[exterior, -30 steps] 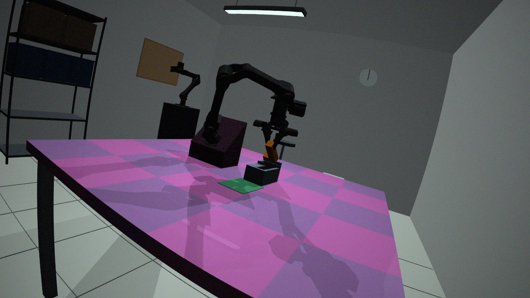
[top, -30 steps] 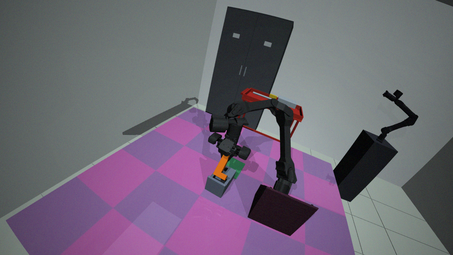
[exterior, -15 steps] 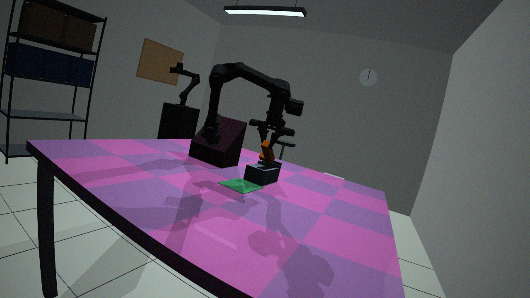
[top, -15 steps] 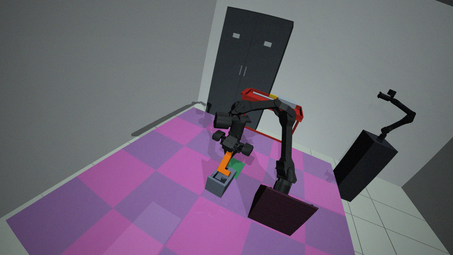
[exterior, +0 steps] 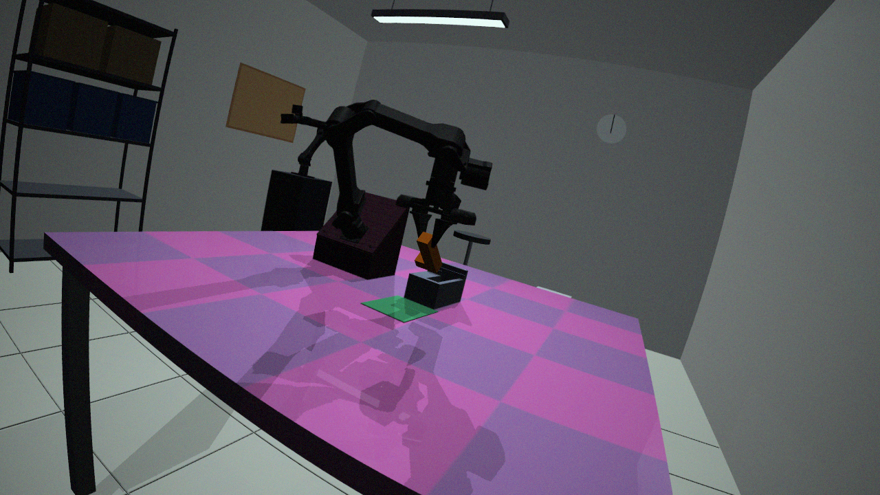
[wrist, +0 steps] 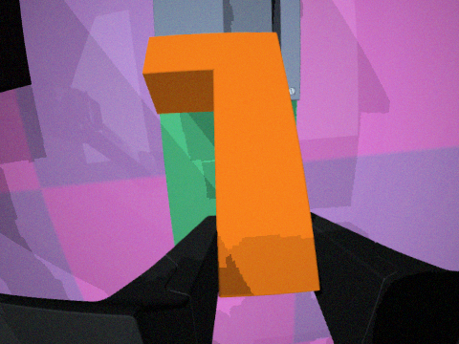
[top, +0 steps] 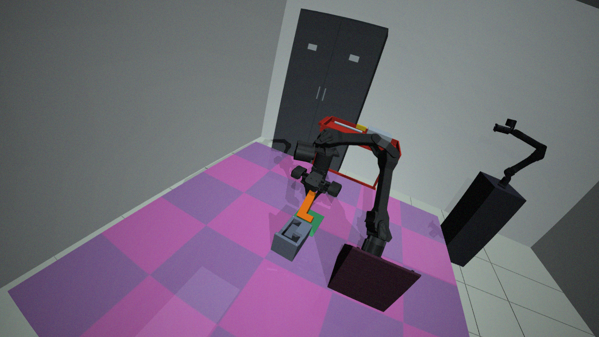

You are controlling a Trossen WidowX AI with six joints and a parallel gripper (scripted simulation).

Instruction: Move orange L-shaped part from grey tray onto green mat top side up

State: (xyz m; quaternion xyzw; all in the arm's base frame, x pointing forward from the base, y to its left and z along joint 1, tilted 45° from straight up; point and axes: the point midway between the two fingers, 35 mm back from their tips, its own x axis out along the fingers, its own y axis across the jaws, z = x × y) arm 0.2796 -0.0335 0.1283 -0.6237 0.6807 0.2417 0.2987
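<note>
My gripper tip is 160 mm above the green mat, 40 mm to the left of it and 10 mm past it. From my gripper tip the other things lie so: orange L-shaped part: 40 mm to the left, 30 mm below, 10 mm behind.
</note>
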